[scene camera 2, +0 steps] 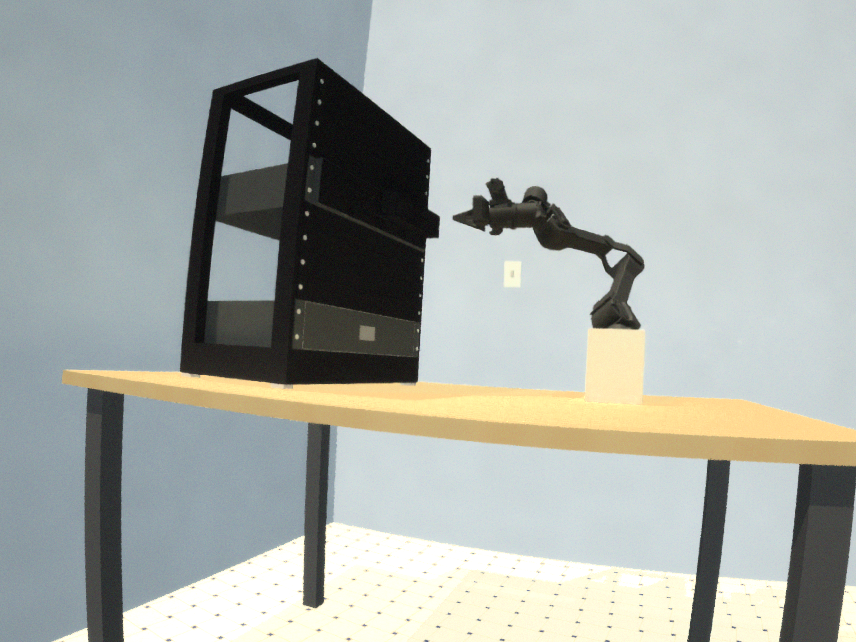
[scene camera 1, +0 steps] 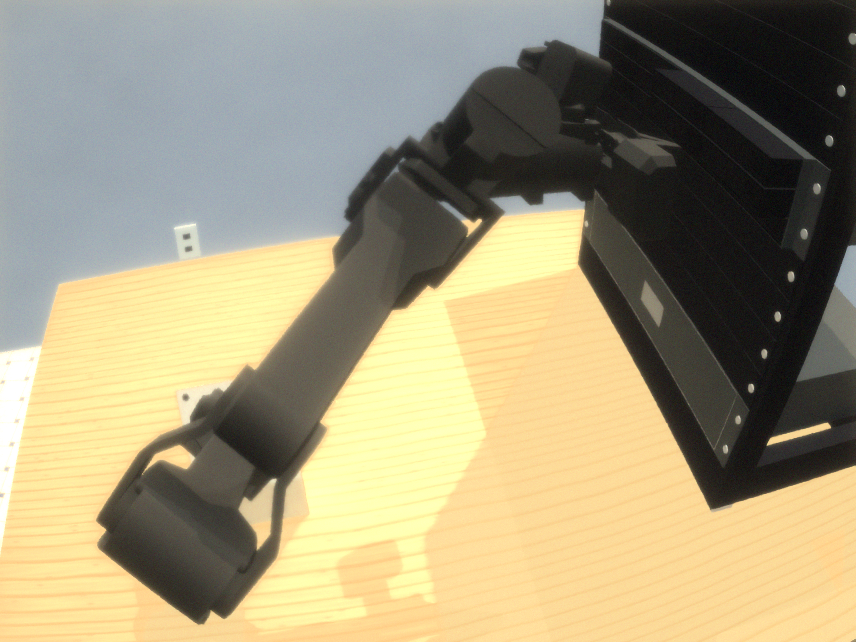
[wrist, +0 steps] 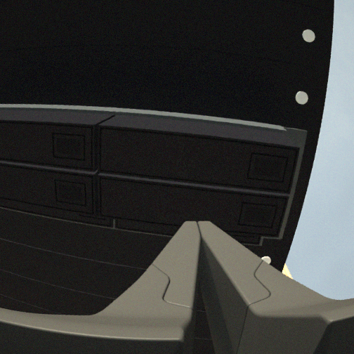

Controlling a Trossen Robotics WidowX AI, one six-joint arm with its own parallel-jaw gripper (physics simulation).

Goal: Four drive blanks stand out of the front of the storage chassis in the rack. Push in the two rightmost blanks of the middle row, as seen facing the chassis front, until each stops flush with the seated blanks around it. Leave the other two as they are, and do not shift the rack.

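Pixels of known places: gripper, fingertip midpoint: [scene camera 2: 452,218] [scene camera 1: 679,151]; arm's base at its link origin: [scene camera 2: 617,353].
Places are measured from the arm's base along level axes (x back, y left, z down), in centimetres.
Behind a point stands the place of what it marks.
Note:
The storage chassis [scene camera 1: 805,200] @(x -49.7, y -10.1, z -28.9 cm) [scene camera 2: 315,181] @(x -50.7, y 34.3, z -28.2 cm) [wrist: 295,192] sits in the black rack. In the wrist view four dark blanks stand out in a two-by-two block: the middle-row rightmost blank [wrist: 175,201], the middle-row second blank [wrist: 35,186], the top-row rightmost blank [wrist: 185,152] and the top-row second blank [wrist: 30,140]. The lower row is set back below them. My gripper [scene camera 1: 676,145] @(x -39.1, y -4.3, z -30.5 cm) [scene camera 2: 454,218] @(x -39.1, y -4.3, z -30.5 cm) [wrist: 196,232] is shut and empty. Its tips overlap the lower edge of the middle-row rightmost blank in the wrist view. In scene camera 2 they appear apart from the protruding blanks [scene camera 2: 433,224] @(x -44.9, y -6.2, z -29.7 cm). Contact cannot be told.
The rack [scene camera 1: 753,421] @(x -50.0, y -13.1, z -5.6 cm) [scene camera 2: 283,276] @(x -53.7, y 37.2, z -10.0 cm) [wrist: 316,65] stands on the wooden table [scene camera 1: 387,449] @(x -16.3, y 5.8, z 9.8 cm) [scene camera 2: 484,421] @(x -10.2, y 52.7, z 9.8 cm). A grey panel [scene camera 1: 622,266] @(x -50.7, y 21.8, z -0.8 cm) [scene camera 2: 324,330] @(x -50.9, y 27.3, z -1.2 cm) with a pale label fills its lowest front. The chassis's right ear and the screwed rack post lie beside the rightmost blanks.

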